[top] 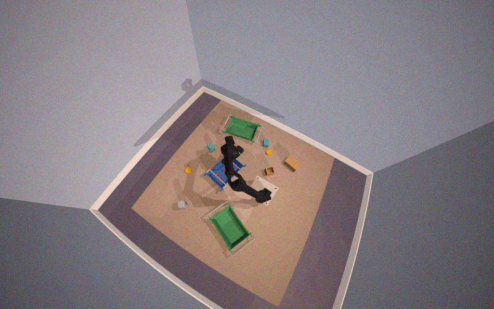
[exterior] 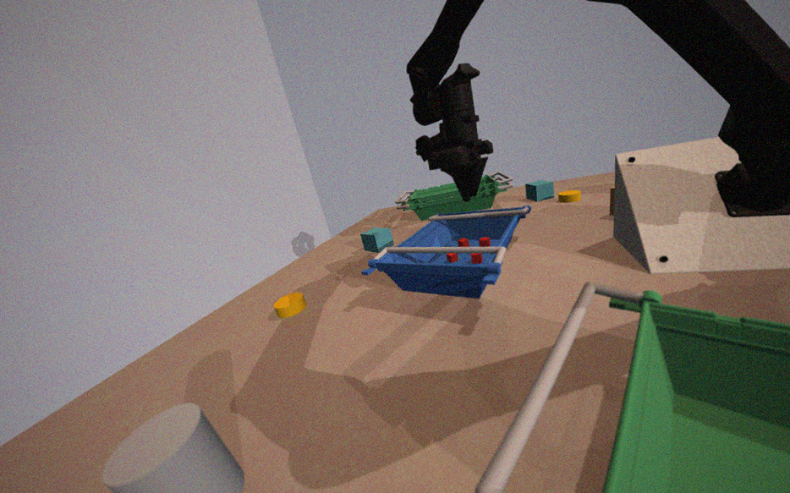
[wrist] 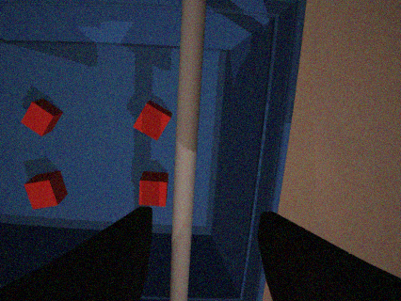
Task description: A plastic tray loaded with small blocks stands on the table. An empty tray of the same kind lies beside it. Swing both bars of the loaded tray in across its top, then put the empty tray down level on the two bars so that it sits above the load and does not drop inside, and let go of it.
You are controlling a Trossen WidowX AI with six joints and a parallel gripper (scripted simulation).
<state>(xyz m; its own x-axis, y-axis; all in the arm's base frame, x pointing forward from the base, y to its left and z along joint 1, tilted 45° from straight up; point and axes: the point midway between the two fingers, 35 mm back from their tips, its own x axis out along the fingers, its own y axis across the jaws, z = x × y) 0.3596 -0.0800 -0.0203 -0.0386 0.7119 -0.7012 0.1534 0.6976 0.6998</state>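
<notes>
The green tray lies 42 cm to the left of my gripper tip, 26 cm behind it and 5 cm below it. Also, from my gripper tip: grey cylinder: 49 cm to the left, 12 cm ahead, 6 cm below; small brown box: 29 cm behind, 11 cm to the right, 8 cm below.
</notes>
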